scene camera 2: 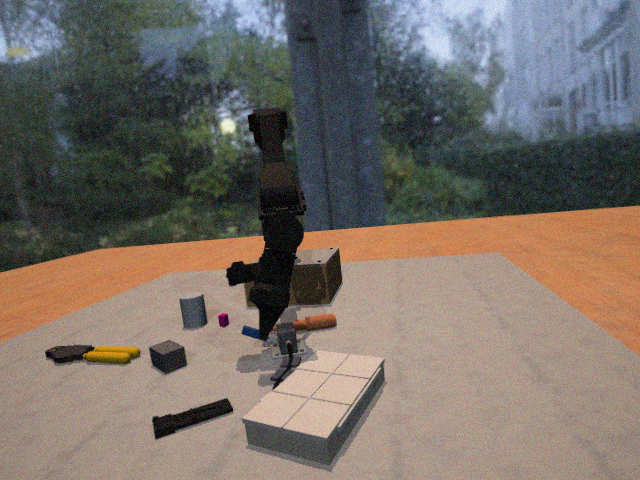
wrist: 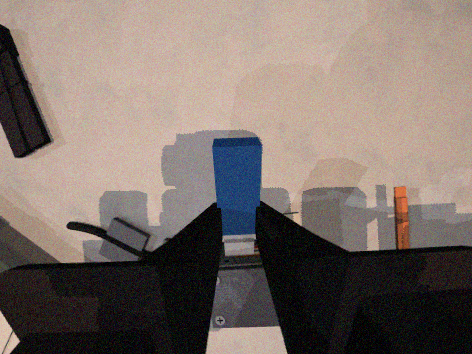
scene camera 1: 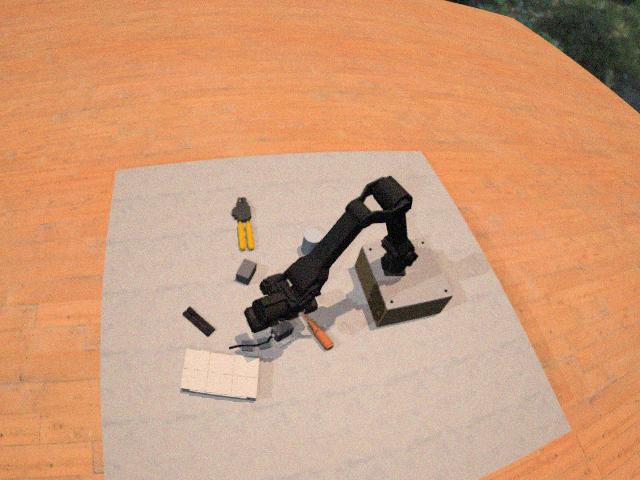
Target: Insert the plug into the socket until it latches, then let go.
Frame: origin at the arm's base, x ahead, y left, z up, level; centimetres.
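Seen in the pictures: gripper, between the fingertips: (scene camera 2: 262,337) (wrist: 237,209); arm's base, origin of its link: (scene camera 1: 393,266).
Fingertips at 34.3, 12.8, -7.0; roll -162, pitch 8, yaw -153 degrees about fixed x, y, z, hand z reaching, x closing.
Pixels of each thing's top centre, then the offset from my fingertips to it, as dx, dy, dz. "spot": a spot on its surface instead.
- blue body, centre of its top: (wrist: 232,215) (scene camera 2: 259,324) +0.1, -0.3, +2.6
- pale front end, a spot on its surface: (wrist: 239,246) spot: -0.9, +1.8, -0.1
- socket, centre of its top: (wrist: 250,299) (scene camera 2: 285,327) (scene camera 1: 281,328) -2.5, +3.5, +1.1
- orange screwdriver, centre of its top: (wrist: 422,327) (scene camera 2: 298,319) (scene camera 1: 314,324) -11.7, +1.5, -0.7
- white-topped box, centre of its top: (scene camera 2: 321,384) (scene camera 1: 219,373) +13.4, +16.4, +0.1
- black bar, centre of its top: (scene camera 2: 192,409) (scene camera 1: 198,320) +19.9, +0.4, -1.8
- dark block, centre of its top: (scene camera 2: 166,346) (scene camera 1: 246,268) +6.9, -16.0, +0.1
- yellow-handled pliers, a spot on its surface: (scene camera 1: 243,227) spot: +8.3, -33.1, -1.7
- grey cylinder, centre of its top: (scene camera 2: 191,295) (scene camera 1: 313,235) -12.7, -26.2, +3.6
The plug has a blue body (scene camera 2: 251,331) (wrist: 238,187) and a pale front end (wrist: 239,246). My gripper (scene camera 2: 264,338) (wrist: 237,209) is shut on its blue body, low over the mat. The socket (scene camera 1: 281,330) (scene camera 2: 287,338) (wrist: 245,295) is a grey block with a light base plate, a screw and a black cable. In the wrist view the plug's pale end is right at the socket's dark edge, with a sliver of orange rim beside it. Whether the end is inside the opening or above it cannot be told. In scene camera 1 the arm hides the fingertips and the plug.
An orange screwdriver (scene camera 1: 319,333) (scene camera 2: 315,322) (wrist: 401,217) lies close by the socket. A white-topped box (scene camera 1: 221,373) (scene camera 2: 315,392) stands near the cable. A black bar (scene camera 1: 198,321) (scene camera 2: 192,417), a dark block (scene camera 1: 246,271) (scene camera 2: 167,355), yellow-handled pliers (scene camera 1: 244,227) and a grey cylinder (scene camera 2: 193,311) are around.
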